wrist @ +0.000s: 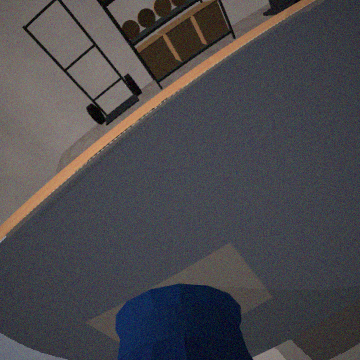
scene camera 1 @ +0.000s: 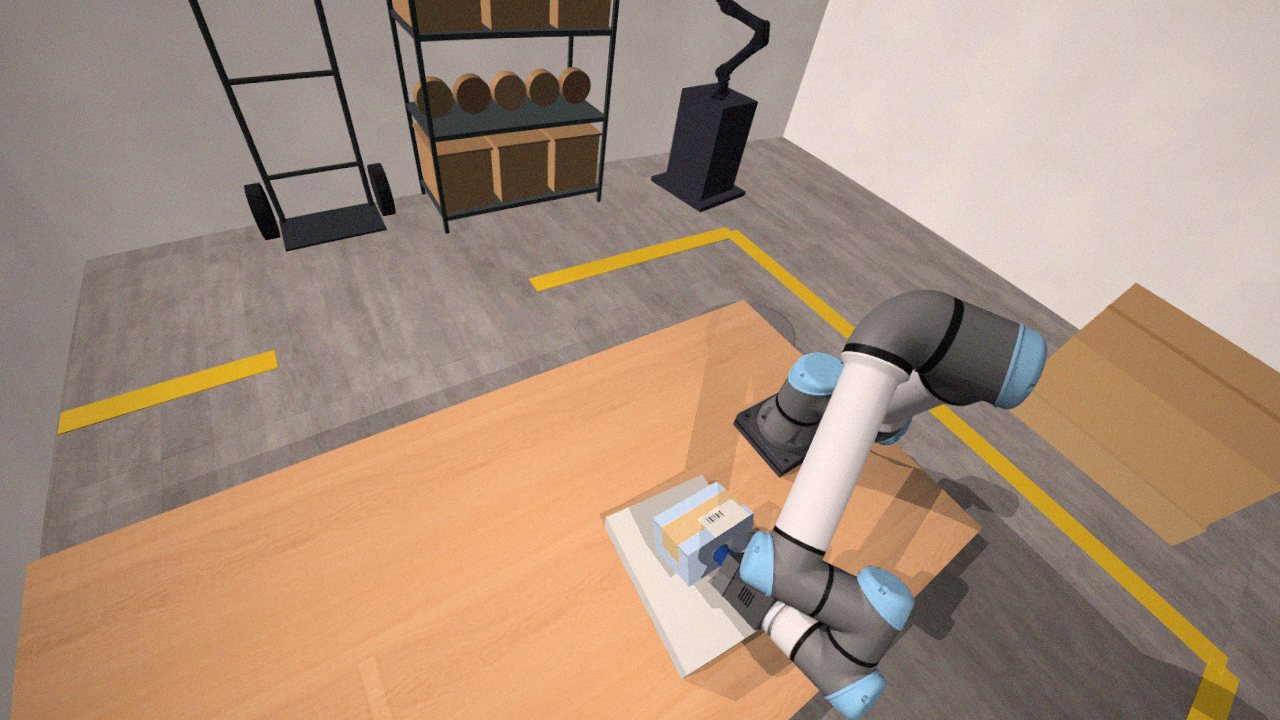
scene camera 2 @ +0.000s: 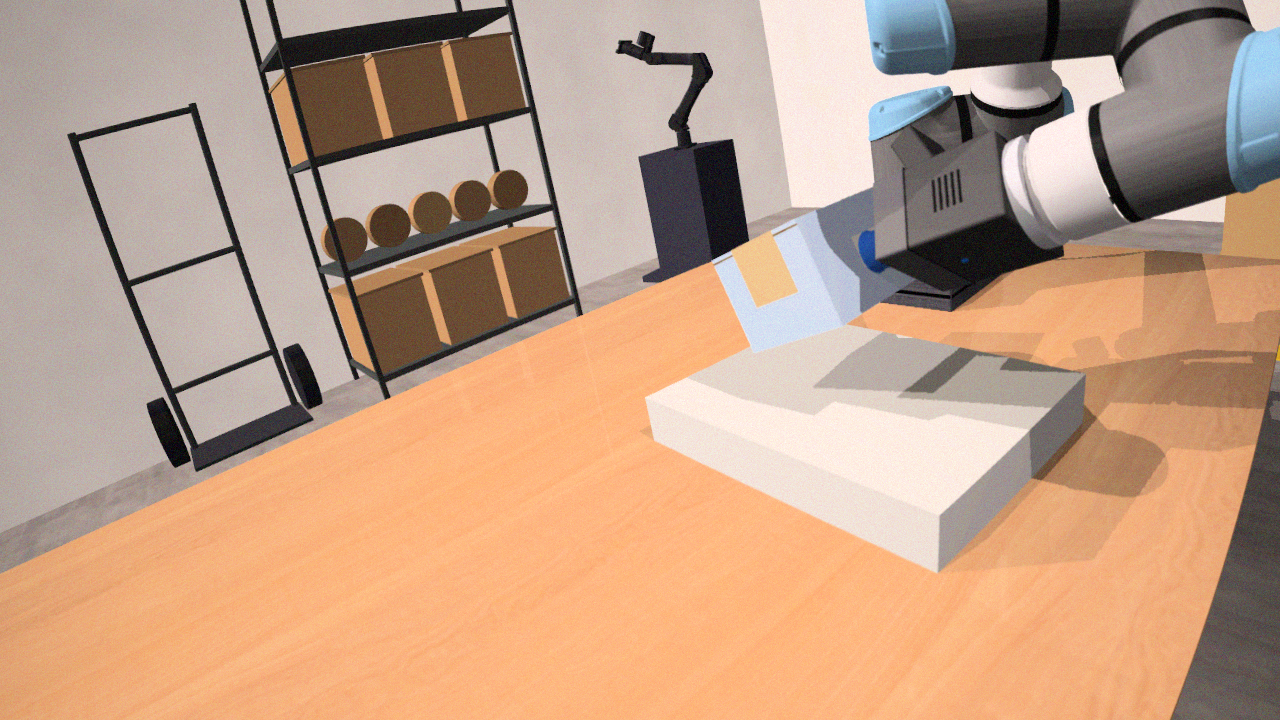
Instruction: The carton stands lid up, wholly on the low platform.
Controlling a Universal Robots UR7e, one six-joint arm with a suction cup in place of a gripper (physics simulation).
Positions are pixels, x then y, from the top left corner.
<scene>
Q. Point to a carton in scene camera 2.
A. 805, 277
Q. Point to a carton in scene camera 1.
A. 687, 535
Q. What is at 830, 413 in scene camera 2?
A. A low white platform.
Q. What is my suction cup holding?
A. A carton.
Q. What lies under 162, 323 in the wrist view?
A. My suction cup.
</scene>
